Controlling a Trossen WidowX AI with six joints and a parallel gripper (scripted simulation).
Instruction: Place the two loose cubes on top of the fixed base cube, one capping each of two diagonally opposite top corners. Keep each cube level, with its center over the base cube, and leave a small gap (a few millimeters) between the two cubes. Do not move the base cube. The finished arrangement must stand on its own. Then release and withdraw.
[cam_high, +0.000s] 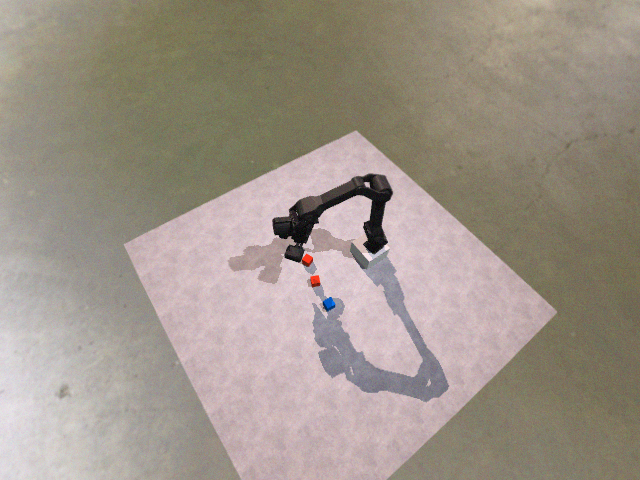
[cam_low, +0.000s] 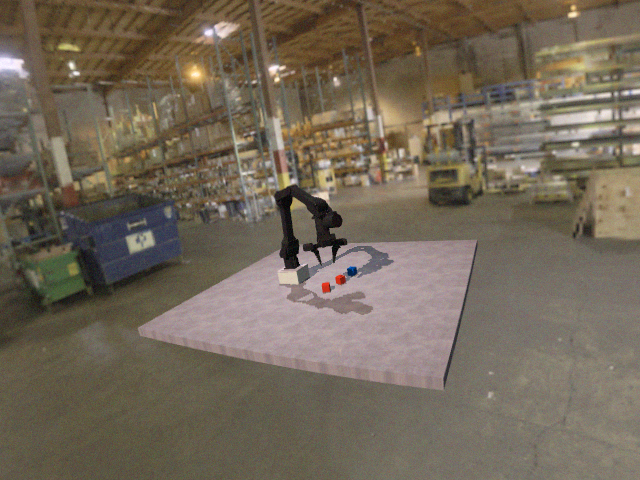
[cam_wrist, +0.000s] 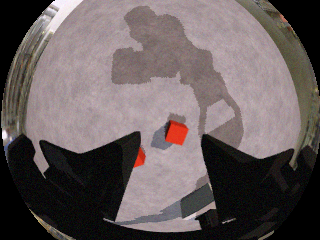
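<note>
The blue cube lies 220 mm to the left of my gripper tip, 110 mm below it and 30 mm ahead of it.
</note>
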